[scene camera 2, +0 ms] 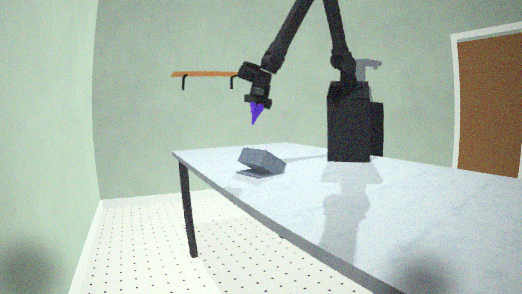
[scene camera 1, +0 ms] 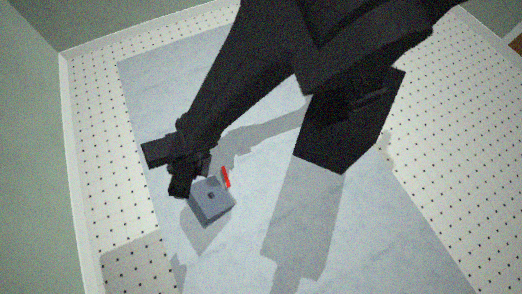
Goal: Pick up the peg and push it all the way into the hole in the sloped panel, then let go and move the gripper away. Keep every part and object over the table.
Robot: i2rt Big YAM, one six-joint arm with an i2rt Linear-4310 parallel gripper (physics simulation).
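Places are measured from the arm's base along level axes (x ahead, y right, z down), in millimetres.
Pixels of known places: gripper, fingertip midpoint: [scene camera 2: 252, 124]; arm's base, link origin: [scene camera 2: 349, 86].
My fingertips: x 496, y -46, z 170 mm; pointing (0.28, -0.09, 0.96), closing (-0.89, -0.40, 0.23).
Observation:
Ahead of a thing's pixels: the offset from my fingertips to its top centre. "*": to the spot under its first point. Level surfaces: height alone.
The red peg @(dx -90, dy +30, dz +159 mm) [scene camera 1: 226, 177] lies on the table close beside the grey block with the sloped panel; it does not show in scene camera 2. The block with the sloped panel @(dx -13, dy -43, dz +82 mm) [scene camera 1: 215, 203] [scene camera 2: 261, 160] stands on the table, its hole @(* dx -30, dy -33, dz +125 mm) [scene camera 1: 211, 195] dark and empty in scene camera 1. My gripper [scene camera 2: 253, 123] is shut and empty, its purple fingers pointing down, well above the table and over the area of the block. In scene camera 1 the wrist and gripper body hide the fingertips.
The white table @(dz +171 mm) [scene camera 1: 240, 200] [scene camera 2: 425, 200] carries the arm's black base [scene camera 1: 350, 115] [scene camera 2: 348, 122]. The block is near the table's narrow far end in scene camera 2. An orange shelf [scene camera 2: 205, 74] hangs on the back wall. The arm's shadow falls across the table.

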